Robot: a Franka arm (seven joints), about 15 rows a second.
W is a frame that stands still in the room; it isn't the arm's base.
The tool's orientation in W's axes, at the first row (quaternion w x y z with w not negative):
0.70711 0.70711 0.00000 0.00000
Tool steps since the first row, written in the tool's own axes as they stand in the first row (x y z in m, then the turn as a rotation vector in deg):
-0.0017 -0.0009 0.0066 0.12 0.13 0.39
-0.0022 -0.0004 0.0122 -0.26 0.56 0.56
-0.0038 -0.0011 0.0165 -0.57 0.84 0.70
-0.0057 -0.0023 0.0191 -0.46 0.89 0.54
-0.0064 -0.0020 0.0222 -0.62 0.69 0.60
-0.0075 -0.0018 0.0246 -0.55 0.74 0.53
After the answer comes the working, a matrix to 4 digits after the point.
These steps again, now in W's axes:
-0.0017 -0.0066 -0.0009 0.12 -0.39 0.13
-0.0022 -0.0122 -0.0004 -0.26 -0.56 0.56
-0.0038 -0.0165 -0.0011 -0.57 -0.70 0.84
-0.0057 -0.0191 -0.0023 -0.46 -0.54 0.89
-0.0064 -0.0222 -0.0020 -0.62 -0.60 0.69
-0.0075 -0.0246 -0.0018 -0.55 -0.53 0.74

The tool's axes in the first row as the columns of a matrix, in W's axes (rounded; the answer above uses it unrounded):
1.0000 0.0000 0.0000
0.0000 0.0000 -1.0000
0.0000 1.0000 0.0000

